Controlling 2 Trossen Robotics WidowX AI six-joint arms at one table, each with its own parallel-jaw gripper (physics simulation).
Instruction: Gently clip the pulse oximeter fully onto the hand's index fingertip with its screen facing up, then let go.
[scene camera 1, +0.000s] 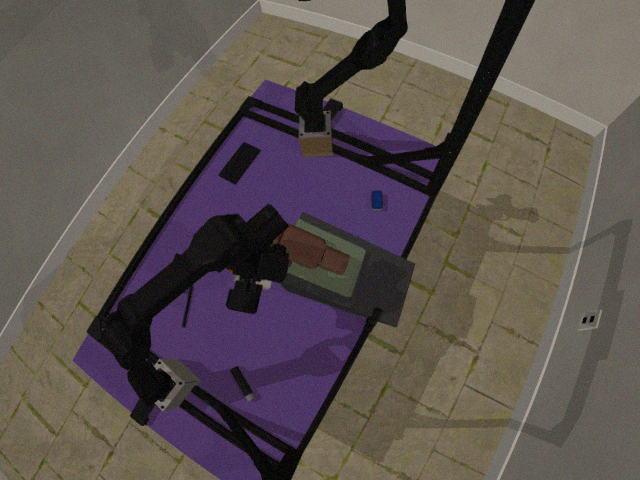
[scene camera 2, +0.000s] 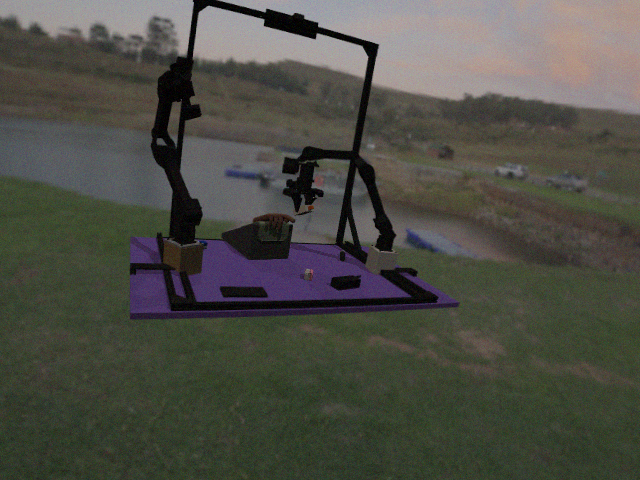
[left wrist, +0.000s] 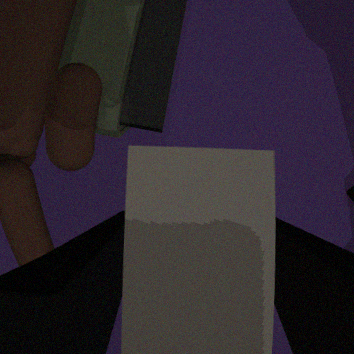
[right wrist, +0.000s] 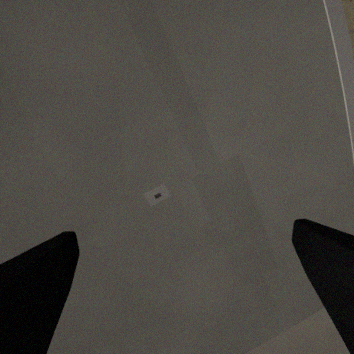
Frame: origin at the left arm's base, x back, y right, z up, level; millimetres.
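Seen in the pictures: left gripper, fingertip midpoint: (scene camera 2: 301, 212) (left wrist: 194, 223); right gripper, fingertip midpoint: (scene camera 2: 191, 94) (right wrist: 186, 236); left arm's base at its link origin: (scene camera 1: 160, 384) (scene camera 2: 383, 249); right arm's base at its link origin: (scene camera 1: 314, 123) (scene camera 2: 184, 241).
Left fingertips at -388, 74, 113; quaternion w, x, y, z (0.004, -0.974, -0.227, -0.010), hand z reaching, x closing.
Offsets run from my left fingertips to a thing's middle, as dx, dy, dz. "*": to the spot under its first point.
The pulse oximeter {+9, -19, +17} (left wrist: 200, 190) (scene camera 2: 304, 210), a pale block in the left wrist view, is between the fingers of my left gripper (left wrist: 194, 223) (scene camera 2: 306, 202), which is shut on it. Its screen cannot be made out. The brown hand (scene camera 1: 305, 248) (scene camera 2: 273, 218) (left wrist: 25, 75) lies on the green pad of a dark wedge. In the left wrist view, the thumb {-65, +12, -37} (left wrist: 72, 117) is left of the oximeter's far end, apart from it. A long finger (left wrist: 22, 210), seemingly the index, stretches down at the left; its tip is hidden behind my gripper's finger. My right gripper (right wrist: 186, 236) is open and empty, facing a wall.
The wedge (scene camera 1: 385, 284) (scene camera 2: 258, 248) stands on the purple table. A blue object {-403, +74, -202} (scene camera 1: 376, 199), a flat black rectangle {* -267, -384, -211} (scene camera 1: 239, 162) (scene camera 2: 244, 291), a dark cylinder {+261, +80, -205} (scene camera 1: 241, 383) (scene camera 2: 342, 255), a thin black stick {+193, -202, -214} (scene camera 1: 187, 307), a small cube {+8, -214, -203} (scene camera 2: 308, 274) and a black box {+139, -286, -201} (scene camera 2: 345, 282) lie around it.
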